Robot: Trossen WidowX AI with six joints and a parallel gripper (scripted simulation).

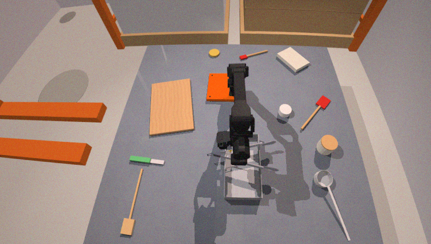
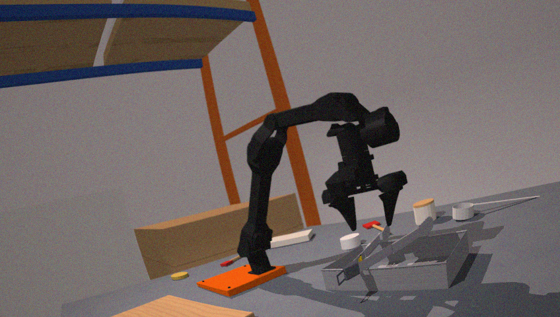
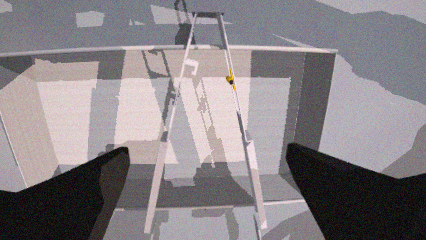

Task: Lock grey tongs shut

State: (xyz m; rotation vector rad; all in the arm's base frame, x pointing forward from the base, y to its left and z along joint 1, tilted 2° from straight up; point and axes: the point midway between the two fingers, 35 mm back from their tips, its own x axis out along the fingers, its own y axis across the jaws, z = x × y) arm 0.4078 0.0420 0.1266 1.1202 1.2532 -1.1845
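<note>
The yellow part lies 20 mm behind my gripper tip, 30 mm to the right of it and 60 mm below it. Round my gripper tip: white puck (300 mm behind, 240 mm to the left, 110 mm below); then roasting tin (30 mm ahead, 30 mm to the left, 100 mm below); then green-handled tool (50 mm ahead, 430 mm to the right, 120 mm below).
</note>
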